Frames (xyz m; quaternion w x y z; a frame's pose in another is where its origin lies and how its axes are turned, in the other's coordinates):
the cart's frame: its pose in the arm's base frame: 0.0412 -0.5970 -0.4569 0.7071 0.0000 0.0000 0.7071
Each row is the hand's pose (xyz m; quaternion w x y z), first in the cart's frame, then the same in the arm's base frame.
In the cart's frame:
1: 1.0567 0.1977 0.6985 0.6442 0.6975 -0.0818 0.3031
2: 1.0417 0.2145 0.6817 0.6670 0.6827 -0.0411 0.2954
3: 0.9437 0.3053 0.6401 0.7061 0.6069 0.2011 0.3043
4: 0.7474 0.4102 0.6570 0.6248 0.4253 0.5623 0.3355
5: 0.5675 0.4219 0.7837 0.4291 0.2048 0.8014 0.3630
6: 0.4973 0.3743 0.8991 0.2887 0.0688 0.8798 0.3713
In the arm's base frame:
1: -0.1565 0.4597 0.2416 0.2412 0.5510 0.4354 0.6698
2: -0.1733 0.4447 0.2248 0.2628 0.5118 0.4537 0.6805
3: -0.2641 0.3467 0.1832 0.2841 0.2870 0.5714 0.7145
4: -0.3690 0.1504 0.2001 0.2046 -0.0969 0.6983 0.6790
5: -0.3807 -0.0295 0.3268 0.0467 -0.4218 0.7115 0.5601
6: -0.3331 -0.0997 0.4422 0.0584 0.5735 -0.6708 -0.4667

